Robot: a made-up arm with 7 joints. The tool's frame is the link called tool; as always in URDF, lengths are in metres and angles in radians. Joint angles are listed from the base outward. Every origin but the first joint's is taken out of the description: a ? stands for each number. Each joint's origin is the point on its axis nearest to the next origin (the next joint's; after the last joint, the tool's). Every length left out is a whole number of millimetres.
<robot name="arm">
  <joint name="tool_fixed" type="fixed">
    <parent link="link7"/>
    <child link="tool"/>
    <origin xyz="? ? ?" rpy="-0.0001 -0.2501 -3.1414"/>
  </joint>
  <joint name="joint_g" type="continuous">
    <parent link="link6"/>
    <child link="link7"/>
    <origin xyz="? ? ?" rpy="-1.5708 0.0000 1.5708"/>
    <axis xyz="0 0 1"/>
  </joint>
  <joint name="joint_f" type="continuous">
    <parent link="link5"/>
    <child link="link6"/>
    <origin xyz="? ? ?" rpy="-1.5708 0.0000 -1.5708"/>
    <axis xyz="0 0 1"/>
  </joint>
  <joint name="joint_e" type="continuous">
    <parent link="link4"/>
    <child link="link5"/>
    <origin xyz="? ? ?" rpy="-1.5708 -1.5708 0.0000"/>
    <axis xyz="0 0 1"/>
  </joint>
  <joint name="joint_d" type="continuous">
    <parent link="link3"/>
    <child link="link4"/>
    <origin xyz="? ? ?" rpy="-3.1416 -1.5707 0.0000"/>
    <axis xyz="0 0 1"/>
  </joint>
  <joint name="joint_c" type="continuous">
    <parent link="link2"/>
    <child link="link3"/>
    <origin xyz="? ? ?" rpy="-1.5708 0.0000 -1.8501"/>
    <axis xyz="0 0 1"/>
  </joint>
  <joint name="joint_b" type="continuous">
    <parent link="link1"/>
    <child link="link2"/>
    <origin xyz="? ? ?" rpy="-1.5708 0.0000 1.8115"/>
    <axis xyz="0 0 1"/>
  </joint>
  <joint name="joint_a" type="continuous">
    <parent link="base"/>
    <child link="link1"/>
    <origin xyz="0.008 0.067 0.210" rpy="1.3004 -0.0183 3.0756"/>
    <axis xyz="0 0 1"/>
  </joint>
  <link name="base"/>
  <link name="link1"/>
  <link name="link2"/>
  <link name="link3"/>
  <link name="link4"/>
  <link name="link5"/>
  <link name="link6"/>
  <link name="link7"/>
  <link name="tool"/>
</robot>
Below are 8 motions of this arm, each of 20 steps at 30 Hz.
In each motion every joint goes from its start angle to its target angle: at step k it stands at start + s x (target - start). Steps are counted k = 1, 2, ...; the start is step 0. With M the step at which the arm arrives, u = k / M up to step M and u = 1 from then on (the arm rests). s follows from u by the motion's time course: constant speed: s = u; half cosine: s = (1 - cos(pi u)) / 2; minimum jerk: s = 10 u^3 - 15 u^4 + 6 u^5.
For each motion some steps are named. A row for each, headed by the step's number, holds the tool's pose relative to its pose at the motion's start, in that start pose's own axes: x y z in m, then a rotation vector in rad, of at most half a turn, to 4 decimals.
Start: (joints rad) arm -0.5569 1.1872 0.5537 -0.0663 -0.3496 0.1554 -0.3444
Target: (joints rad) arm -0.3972 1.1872 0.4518 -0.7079 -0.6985 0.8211 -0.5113
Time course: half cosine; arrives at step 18
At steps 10, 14, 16, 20:
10: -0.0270 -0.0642 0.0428 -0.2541 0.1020 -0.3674
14: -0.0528 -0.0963 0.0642 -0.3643 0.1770 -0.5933
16: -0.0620 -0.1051 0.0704 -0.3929 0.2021 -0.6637
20: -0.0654 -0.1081 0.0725 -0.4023 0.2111 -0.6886

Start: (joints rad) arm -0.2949 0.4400 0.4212 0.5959 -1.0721 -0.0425 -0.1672
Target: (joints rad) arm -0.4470 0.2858 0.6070 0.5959 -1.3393 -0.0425 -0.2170
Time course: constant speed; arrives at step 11
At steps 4, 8, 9, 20:
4: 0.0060 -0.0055 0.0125 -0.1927 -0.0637 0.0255
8: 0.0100 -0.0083 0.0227 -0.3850 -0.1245 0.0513
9: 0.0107 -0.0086 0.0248 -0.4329 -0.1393 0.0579
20: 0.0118 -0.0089 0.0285 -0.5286 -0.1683 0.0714

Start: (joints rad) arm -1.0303 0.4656 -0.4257 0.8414 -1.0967 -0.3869 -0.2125
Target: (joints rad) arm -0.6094 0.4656 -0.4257 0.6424 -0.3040 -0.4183 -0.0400
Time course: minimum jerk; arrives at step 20
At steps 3, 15, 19, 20:
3: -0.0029 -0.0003 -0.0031 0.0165 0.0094 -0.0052
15: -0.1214 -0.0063 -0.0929 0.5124 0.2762 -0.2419
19: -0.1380 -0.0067 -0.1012 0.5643 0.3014 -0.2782
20: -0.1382 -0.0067 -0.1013 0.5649 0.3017 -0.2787

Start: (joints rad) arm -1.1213 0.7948 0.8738 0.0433 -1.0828 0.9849 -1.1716
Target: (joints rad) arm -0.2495 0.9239 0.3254 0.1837 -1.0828 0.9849 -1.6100
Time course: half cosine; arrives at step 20
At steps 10, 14, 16, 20:
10: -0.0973 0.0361 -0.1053 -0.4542 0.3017 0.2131
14: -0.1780 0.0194 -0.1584 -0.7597 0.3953 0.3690
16: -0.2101 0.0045 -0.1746 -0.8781 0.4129 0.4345
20: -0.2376 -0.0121 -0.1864 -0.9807 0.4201 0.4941

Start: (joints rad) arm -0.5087 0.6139 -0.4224 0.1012 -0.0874 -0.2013 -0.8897
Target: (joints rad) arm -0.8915 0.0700 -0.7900 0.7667 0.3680 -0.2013 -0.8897
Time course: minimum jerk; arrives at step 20
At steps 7, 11, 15, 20:
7: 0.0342 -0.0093 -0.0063 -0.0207 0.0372 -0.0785
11: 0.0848 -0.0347 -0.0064 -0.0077 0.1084 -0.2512
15: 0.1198 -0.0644 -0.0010 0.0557 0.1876 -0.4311
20: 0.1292 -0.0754 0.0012 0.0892 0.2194 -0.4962

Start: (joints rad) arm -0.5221 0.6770 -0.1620 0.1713 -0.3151 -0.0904 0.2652
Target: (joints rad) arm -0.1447 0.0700 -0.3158 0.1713 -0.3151 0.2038 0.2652
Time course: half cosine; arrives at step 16
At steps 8, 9, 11, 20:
8: -0.0662 -0.0701 -0.0153 -0.2418 0.3851 -0.0688
9: -0.0784 -0.0828 -0.0137 -0.2903 0.4568 -0.0814
11: -0.0991 -0.1052 -0.0071 -0.3814 0.5854 -0.1037
20: -0.1207 -0.1302 0.0068 -0.4969 0.7361 -0.1292

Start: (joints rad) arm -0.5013 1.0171 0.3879 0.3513 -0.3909 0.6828 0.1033
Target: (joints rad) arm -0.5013 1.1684 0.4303 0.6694 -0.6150 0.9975 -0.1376
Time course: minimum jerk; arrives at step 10
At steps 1, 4, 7, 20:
1: 0.0003 0.0005 -0.0004 -0.0015 0.0046 -0.0011
4: 0.0092 0.0190 -0.0154 -0.0684 0.1667 -0.0388
7: 0.0174 0.0510 -0.0370 -0.2282 0.4145 -0.0959
20: 0.0184 0.0611 -0.0426 -0.2899 0.4844 -0.1127

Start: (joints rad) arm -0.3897 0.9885 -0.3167 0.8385 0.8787 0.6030 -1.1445
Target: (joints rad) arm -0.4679 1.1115 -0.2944 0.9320 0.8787 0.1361 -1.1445
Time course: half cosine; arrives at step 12
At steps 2, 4, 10, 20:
2: -0.0010 0.0027 -0.0009 0.0190 -0.0079 -0.0013
4: -0.0038 0.0099 -0.0036 0.0707 -0.0292 -0.0053
10: -0.0166 0.0339 -0.0154 0.2616 -0.1076 -0.0232
20: -0.0180 0.0361 -0.0167 0.2802 -0.1152 -0.0252

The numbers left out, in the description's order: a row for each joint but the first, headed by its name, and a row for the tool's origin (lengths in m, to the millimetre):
tool: -0.015 0.018 0.000
joint_g: -0.022 -0.059 0.000
joint_f: -0.041 0.024 0.000
joint_e: -0.014 0.168 0.000
joint_d: -0.042 -0.031 0.000
joint_c: -0.149 0.058 0.000
joint_b: -0.015 -0.029 0.000

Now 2 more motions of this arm.
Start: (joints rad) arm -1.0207 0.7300 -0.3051 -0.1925 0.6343 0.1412 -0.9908
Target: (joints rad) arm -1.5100 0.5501 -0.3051 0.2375 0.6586 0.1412 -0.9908
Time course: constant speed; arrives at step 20
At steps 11, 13, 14, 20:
11: 0.0040 0.0713 0.0043 -0.0135 0.0112 0.1086
13: 0.0037 0.0838 0.0070 -0.0154 0.0102 0.1260
14: 0.0034 0.0900 0.0085 -0.0163 0.0094 0.1344
20: 0.0003 0.1259 0.0206 -0.0196 0.0010 0.1804

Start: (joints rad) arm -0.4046 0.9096 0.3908 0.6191 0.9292 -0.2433 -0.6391
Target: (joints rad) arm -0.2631 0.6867 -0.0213 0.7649 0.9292 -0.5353 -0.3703
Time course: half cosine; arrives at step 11
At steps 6, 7, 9, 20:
6: 0.0139 -0.1148 0.0461 0.0875 -0.2485 -0.2048
7: 0.0112 -0.1418 0.0579 0.0973 -0.3149 -0.2493
9: 0.0025 -0.1827 0.0768 0.1037 -0.4225 -0.3152
20: -0.0020 -0.1975 0.0839 0.1032 -0.4635 -0.3388

